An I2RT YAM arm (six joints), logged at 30 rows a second.
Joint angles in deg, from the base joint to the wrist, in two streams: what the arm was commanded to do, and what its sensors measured. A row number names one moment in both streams.
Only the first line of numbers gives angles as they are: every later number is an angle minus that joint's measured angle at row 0.
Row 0, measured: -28.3, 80.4, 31.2, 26.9, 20.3, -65.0
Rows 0 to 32, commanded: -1.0, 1.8, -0.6, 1.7, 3.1, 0.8; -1.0, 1.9, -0.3, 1.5, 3.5, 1.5; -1.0, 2.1, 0.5, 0.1, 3.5, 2.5; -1.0, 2.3, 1.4, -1.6, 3.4, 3.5; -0.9, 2.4, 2.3, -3.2, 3.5, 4.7; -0.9, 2.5, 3.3, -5.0, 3.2, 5.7; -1.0, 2.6, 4.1, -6.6, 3.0, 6.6; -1.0, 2.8, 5.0, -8.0, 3.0, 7.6; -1.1, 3.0, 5.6, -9.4, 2.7, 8.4; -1.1, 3.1, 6.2, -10.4, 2.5, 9.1; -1.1, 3.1, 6.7, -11.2, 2.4, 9.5; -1.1, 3.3, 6.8, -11.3, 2.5, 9.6; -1.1, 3.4, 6.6, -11.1, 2.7, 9.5; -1.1, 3.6, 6.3, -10.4, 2.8, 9.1; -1.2, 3.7, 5.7, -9.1, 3.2, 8.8; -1.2, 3.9, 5.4, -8.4, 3.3, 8.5; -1.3, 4.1, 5.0, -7.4, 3.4, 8.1; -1.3, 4.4, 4.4, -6.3, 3.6, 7.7; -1.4, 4.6, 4.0, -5.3, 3.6, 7.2; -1.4, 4.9, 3.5, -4.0, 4.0, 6.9; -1.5, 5.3, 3.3, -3.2, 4.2, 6.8; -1.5, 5.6, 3.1, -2.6, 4.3, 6.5; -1.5, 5.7, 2.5, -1.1, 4.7, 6.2; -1.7, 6.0, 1.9, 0.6, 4.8, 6.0; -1.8, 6.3, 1.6, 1.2, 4.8, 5.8; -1.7, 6.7, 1.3, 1.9, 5.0, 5.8; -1.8, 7.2, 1.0, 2.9, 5.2, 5.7; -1.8, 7.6, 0.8, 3.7, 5.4, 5.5; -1.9, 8.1, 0.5, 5.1, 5.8, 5.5; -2.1, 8.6, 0.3, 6.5, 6.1, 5.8; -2.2, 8.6, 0.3, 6.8, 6.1, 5.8; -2.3, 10.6, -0.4, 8.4, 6.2, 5.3; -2.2, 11.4, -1.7, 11.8, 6.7, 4.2
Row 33, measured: -0.1, 7.3, 0.4, 5.5, 0.1, 5.7
